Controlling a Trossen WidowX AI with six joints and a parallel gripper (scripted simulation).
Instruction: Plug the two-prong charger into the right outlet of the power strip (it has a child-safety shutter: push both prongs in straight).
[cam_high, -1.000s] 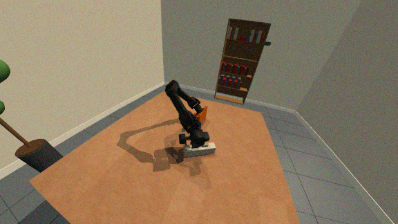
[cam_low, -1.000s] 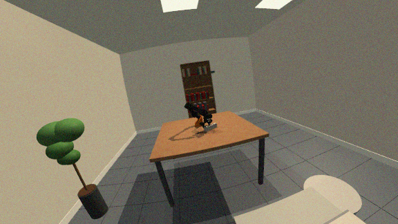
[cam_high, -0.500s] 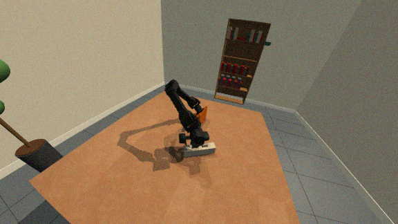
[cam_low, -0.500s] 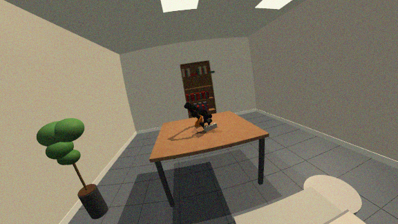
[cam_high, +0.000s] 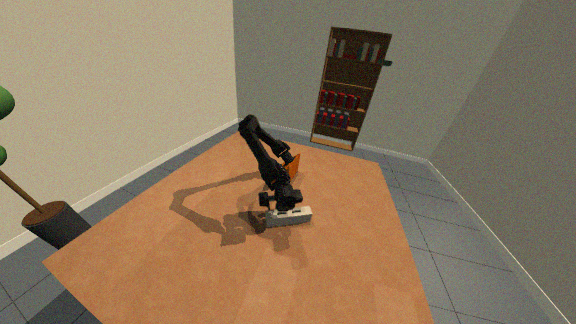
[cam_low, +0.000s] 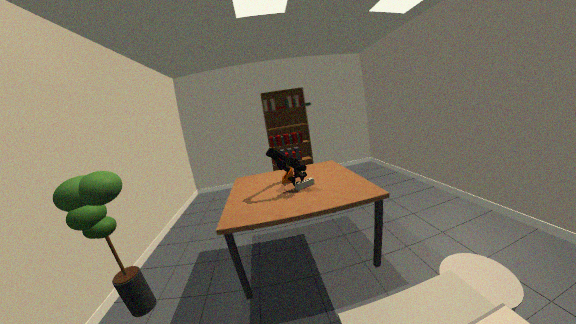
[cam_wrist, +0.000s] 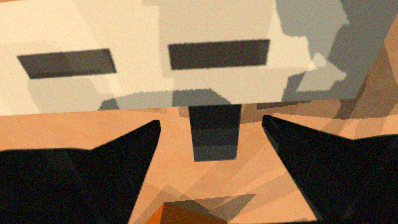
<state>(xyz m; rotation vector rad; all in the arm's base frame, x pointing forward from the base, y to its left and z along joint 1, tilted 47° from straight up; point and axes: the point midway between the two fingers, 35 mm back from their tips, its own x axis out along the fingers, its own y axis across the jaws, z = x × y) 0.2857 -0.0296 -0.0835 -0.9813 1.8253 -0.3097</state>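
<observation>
The black two-prong charger lies 2 cm ahead of my gripper tip, 1 cm to the left of it and 1 cm above it.
</observation>
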